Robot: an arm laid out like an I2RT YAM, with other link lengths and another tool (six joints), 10 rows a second.
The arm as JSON. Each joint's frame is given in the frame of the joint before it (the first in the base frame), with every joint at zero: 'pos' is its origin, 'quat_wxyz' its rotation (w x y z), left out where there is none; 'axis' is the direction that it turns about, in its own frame. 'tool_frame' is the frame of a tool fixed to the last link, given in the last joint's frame.
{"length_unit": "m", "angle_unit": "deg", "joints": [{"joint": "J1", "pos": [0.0, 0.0, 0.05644], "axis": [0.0, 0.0, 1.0]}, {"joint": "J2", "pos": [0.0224, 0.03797, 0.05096], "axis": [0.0, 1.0, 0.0]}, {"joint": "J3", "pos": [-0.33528, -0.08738, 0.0], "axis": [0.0, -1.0, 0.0]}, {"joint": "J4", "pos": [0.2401, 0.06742, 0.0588], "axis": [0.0, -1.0, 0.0]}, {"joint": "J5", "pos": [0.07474, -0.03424, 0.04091], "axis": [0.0, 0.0, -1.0]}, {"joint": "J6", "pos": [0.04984, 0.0, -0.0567], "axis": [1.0, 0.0, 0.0]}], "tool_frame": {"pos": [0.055, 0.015, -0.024], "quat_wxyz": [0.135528, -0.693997, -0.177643, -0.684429]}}
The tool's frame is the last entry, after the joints.
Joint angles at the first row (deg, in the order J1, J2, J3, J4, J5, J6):
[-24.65 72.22 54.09 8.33 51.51 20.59]
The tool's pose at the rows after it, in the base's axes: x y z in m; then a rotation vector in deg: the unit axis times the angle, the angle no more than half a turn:
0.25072 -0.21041 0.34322 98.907 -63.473 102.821
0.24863 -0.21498 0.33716 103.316 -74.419 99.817
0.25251 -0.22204 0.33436 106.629 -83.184 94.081
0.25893 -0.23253 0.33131 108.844 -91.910 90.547
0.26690 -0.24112 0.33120 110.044 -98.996 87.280
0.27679 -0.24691 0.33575 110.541 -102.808 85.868
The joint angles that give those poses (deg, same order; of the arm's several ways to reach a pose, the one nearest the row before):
[-26.16 72.79 56.78 -0.31 48.30 27.26]
[-28.73 75.22 63.18 -15.89 43.42 37.63]
[-30.50 79.40 70.33 -28.37 40.35 44.07]
[-32.98 83.65 76.34 -36.69 35.37 49.00]
[-34.52 87.64 82.21 -43.58 31.73 52.71]
[-34.96 90.73 87.33 -48.04 29.78 54.84]

